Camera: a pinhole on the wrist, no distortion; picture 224 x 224 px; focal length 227.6 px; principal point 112.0 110.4 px. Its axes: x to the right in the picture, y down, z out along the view. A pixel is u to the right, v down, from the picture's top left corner.
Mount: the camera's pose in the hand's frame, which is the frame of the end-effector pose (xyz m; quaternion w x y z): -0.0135 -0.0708 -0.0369 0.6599 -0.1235 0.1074 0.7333
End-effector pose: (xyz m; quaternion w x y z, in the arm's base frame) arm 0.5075 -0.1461 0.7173 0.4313 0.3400 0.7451 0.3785
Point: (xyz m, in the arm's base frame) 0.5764 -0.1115 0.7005
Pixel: 182 58
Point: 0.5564 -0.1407 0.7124
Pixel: 213 90
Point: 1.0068 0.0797 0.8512
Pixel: 190 112
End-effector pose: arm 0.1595 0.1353 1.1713 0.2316 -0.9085 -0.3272 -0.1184
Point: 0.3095 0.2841 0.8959
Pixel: 127 37
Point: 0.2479 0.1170 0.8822
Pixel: 203 116
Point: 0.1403 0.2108 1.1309
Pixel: 75 52
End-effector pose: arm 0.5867 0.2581 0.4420 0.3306 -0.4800 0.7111 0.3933
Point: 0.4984 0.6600 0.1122
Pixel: 99 40
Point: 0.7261 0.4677 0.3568
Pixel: 8 155
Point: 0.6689 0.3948 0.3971
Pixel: 57 148
